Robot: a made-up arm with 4 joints.
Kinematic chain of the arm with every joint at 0, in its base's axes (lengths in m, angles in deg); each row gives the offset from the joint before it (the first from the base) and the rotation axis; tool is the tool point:
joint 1: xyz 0 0 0.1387 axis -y
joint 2: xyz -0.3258 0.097 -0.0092 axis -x
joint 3: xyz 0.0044 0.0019 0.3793 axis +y
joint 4: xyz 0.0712 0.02 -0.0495 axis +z
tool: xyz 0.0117 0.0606 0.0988
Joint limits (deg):
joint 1: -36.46..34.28
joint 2: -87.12..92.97
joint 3: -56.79..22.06
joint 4: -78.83..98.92
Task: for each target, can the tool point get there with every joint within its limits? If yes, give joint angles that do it. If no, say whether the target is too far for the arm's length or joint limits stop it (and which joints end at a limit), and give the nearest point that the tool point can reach.
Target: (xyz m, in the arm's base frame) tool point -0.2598 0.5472 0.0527
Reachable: yes | joints 28.60 72.04 -16.53 12.91
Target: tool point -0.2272 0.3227 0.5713
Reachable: yes | joints -11.13 20.18 -28.71 36.95
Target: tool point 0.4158 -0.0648 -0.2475
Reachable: no: joint limits stop it (at a limit: joint 1, joint 2, joint 3, joint 4) | nearest point -0.1664 -0.2765 0.0637 | short by 0.693 m
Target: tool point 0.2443 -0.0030 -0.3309
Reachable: no: joint limits stop it (at a limit: joint 1, joint 2, joint 3, joint 4) | nearest point -0.1664 -0.2765 0.0637 | short by 0.632 m
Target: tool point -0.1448 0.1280 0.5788
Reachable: yes | joints -8.06 -4.90 4.04 -31.91
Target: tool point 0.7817 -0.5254 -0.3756
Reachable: no: too far | nearest point -0.1723 -0.3207 0.0624 | short by 1.070 m
